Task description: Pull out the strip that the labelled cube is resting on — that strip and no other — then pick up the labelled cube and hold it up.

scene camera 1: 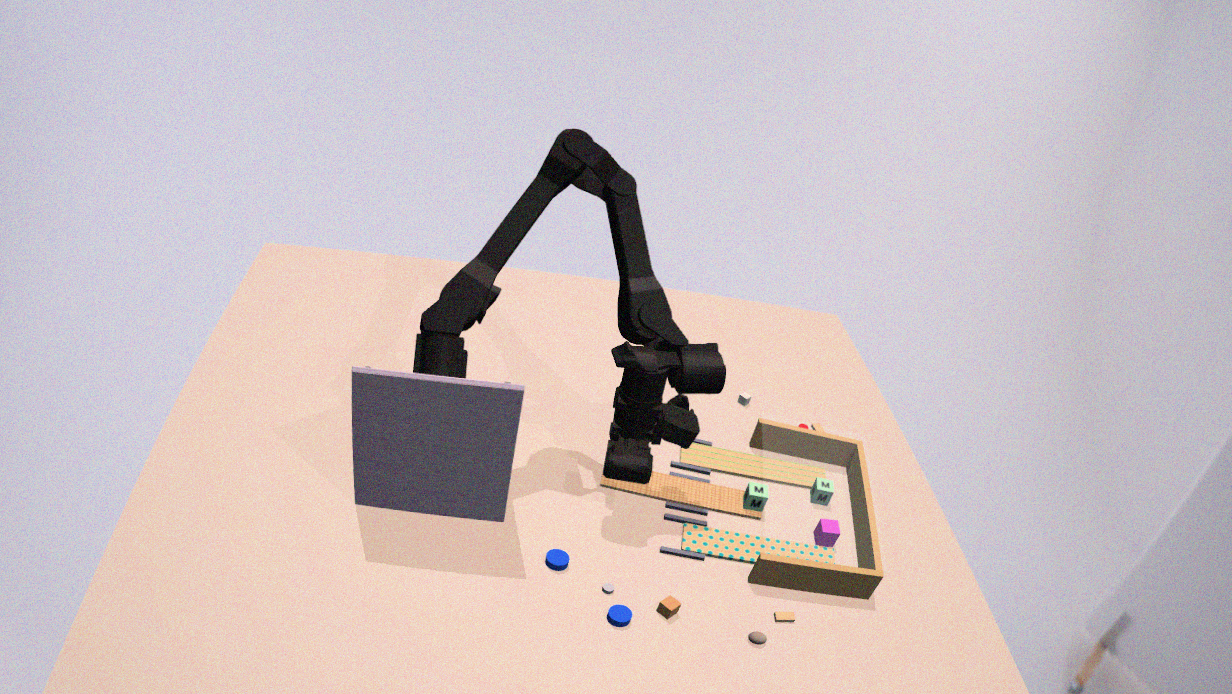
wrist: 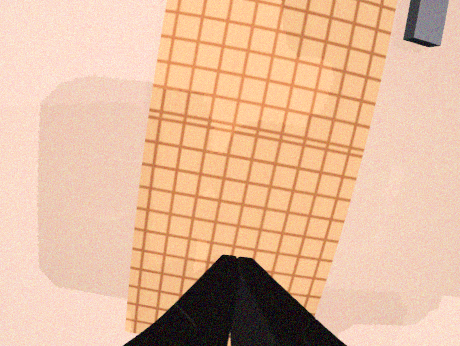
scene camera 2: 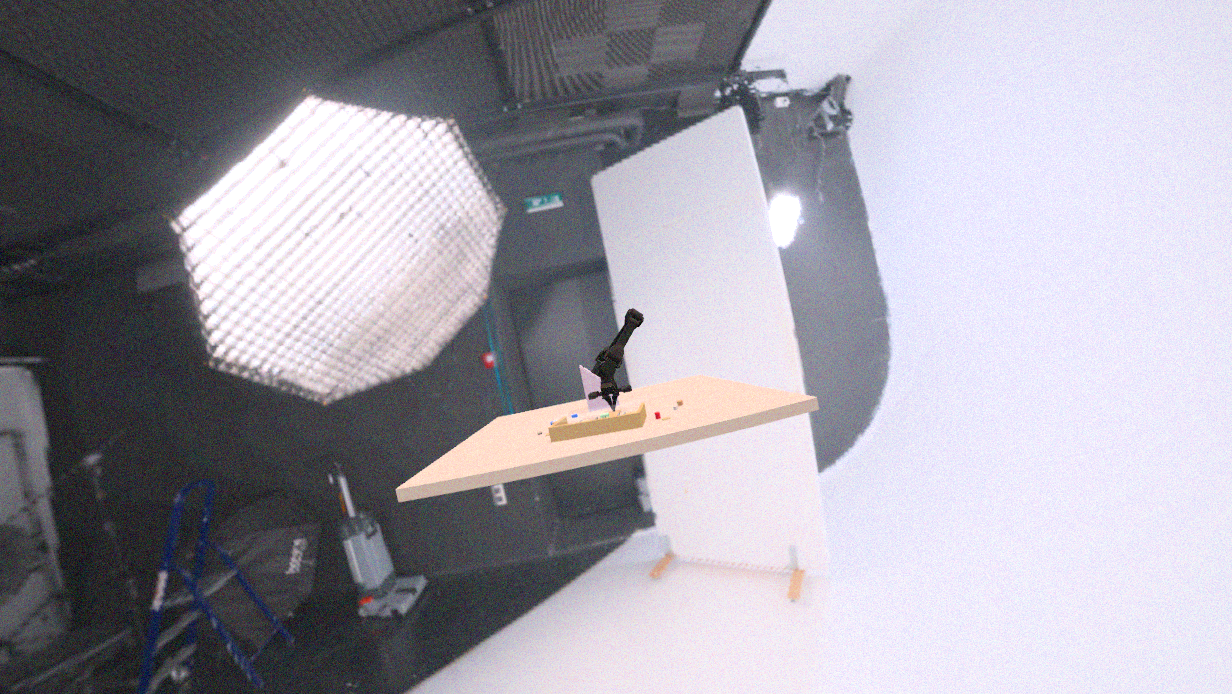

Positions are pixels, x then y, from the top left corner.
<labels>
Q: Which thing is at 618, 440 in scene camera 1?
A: My gripper.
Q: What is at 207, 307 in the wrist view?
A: My gripper.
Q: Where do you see an u-shaped wooden wall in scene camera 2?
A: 630, 415
</labels>
